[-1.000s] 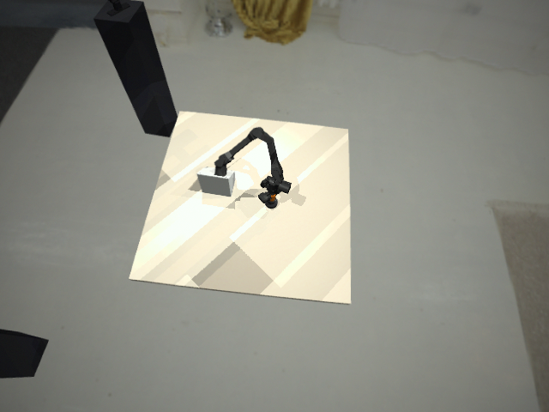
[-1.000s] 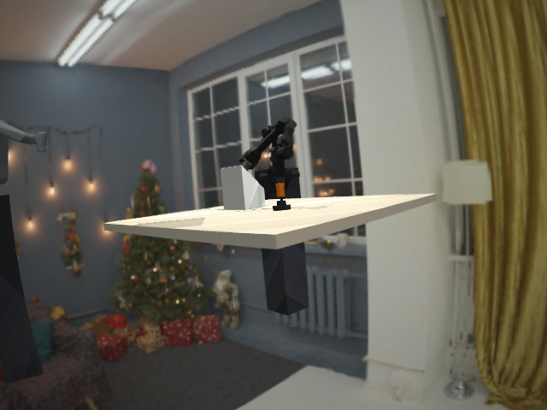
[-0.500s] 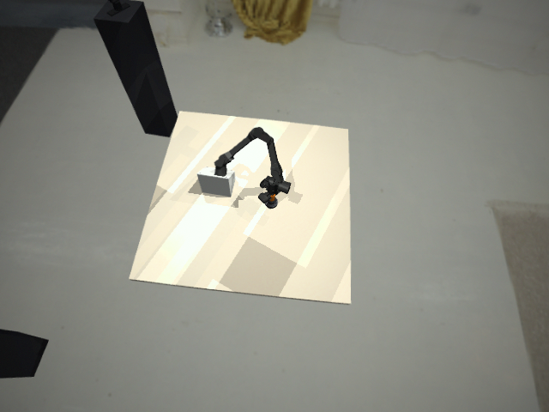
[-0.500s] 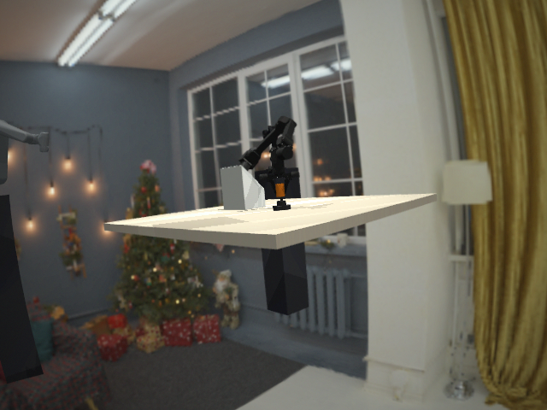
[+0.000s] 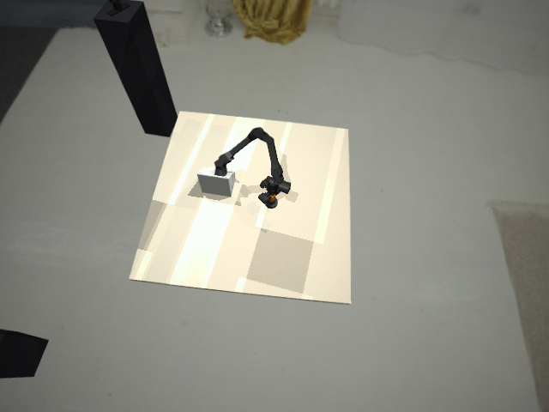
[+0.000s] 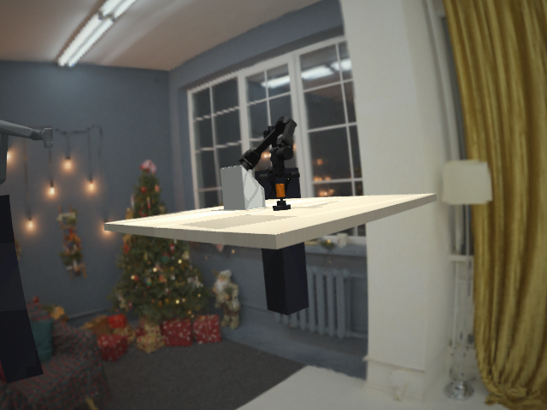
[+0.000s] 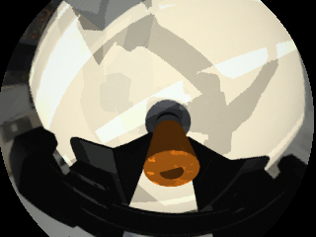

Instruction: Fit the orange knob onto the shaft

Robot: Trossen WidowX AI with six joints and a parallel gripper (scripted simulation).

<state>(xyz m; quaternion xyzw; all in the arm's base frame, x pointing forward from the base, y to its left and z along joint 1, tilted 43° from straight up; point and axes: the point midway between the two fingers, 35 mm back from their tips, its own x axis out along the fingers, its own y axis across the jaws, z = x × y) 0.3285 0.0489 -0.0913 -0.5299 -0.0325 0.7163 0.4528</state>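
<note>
The orange knob is 20 mm above my gripper tip. Round my gripper tip: dark round pedestal 40 mm below.
</note>
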